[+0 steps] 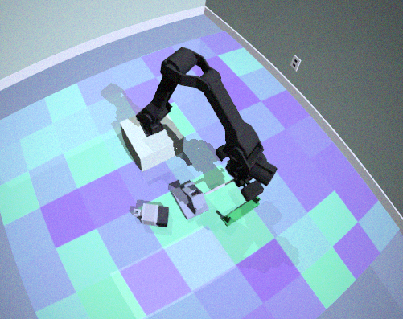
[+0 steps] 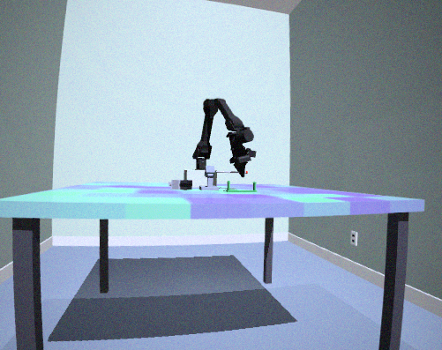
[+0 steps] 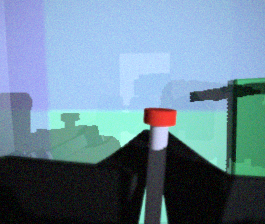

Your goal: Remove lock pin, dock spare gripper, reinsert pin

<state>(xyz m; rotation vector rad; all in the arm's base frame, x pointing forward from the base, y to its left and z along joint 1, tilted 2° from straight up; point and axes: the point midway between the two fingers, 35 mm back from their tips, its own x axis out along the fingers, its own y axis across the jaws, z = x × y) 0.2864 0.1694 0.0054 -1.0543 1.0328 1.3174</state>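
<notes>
My gripper tip is now 9 cm short of the green rack, 3 cm to the left of it and 4 cm above it. From my gripper tip the other things lie so: spare gripper: 3 cm behind, 30 cm to the right, 4 cm below; then grey mount: 1 cm behind, 16 cm to the right, 1 cm below.
</notes>
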